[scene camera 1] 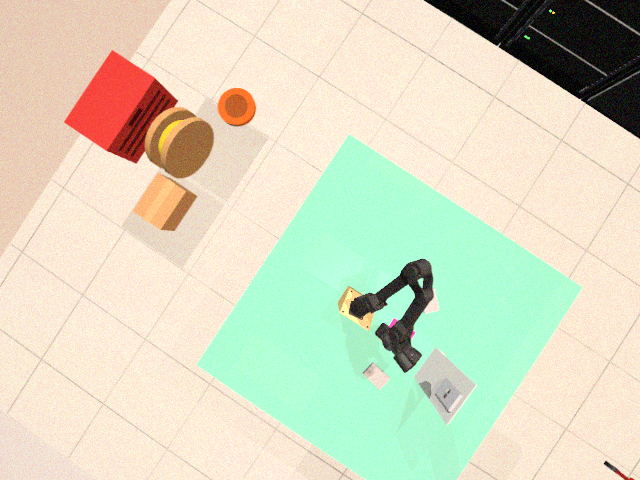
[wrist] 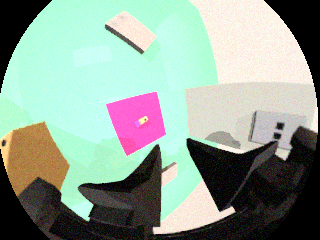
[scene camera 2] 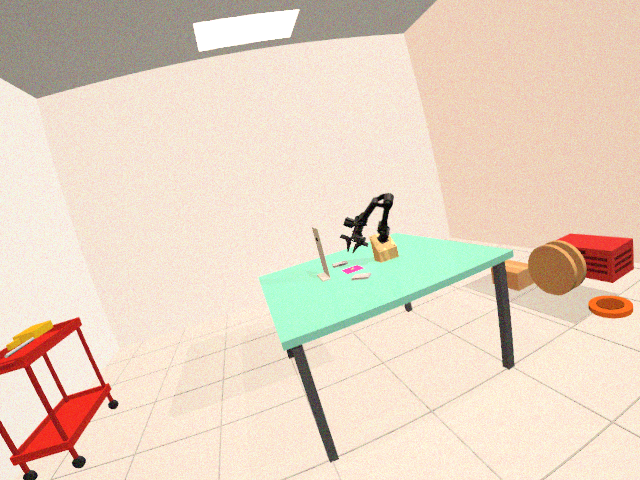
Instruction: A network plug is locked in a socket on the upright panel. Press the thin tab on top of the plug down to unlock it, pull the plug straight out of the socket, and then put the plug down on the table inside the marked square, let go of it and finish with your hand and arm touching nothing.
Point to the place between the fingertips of the gripper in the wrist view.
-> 173, 144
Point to a marked square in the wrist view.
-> At 123, 112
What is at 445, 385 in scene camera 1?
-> An upright panel.
